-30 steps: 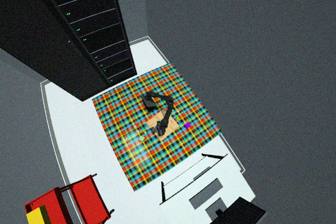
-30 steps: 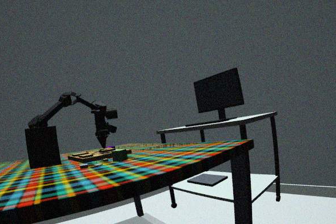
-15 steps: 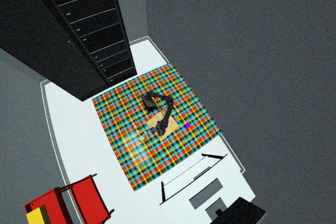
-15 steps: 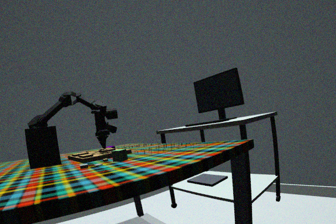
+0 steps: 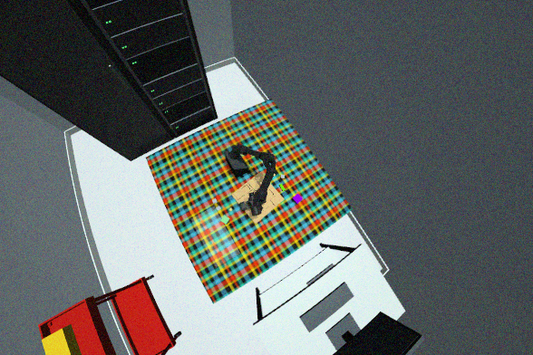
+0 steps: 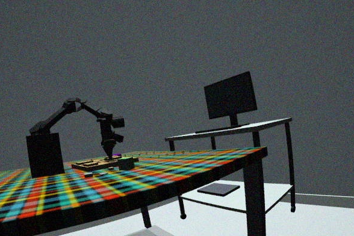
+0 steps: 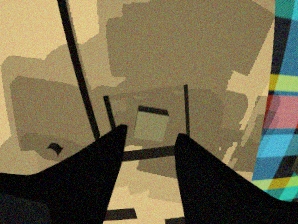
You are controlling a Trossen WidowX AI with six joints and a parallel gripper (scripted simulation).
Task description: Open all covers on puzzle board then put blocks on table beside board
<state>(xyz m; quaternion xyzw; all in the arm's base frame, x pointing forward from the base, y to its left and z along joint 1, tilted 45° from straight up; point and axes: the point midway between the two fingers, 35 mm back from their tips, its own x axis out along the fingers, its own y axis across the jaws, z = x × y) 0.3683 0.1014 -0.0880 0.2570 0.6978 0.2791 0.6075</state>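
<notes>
My gripper tip is 260 mm to the left of the grey piece, 140 mm past it and 30 mm above it. Round my gripper tip: bright green block: 270 mm to the left, 40 mm behind, 30 mm below; purple block: 350 mm to the left, 90 mm ahead, 20 mm below; pale green block: 230 mm to the right, 30 mm ahead, 10 mm below.
</notes>
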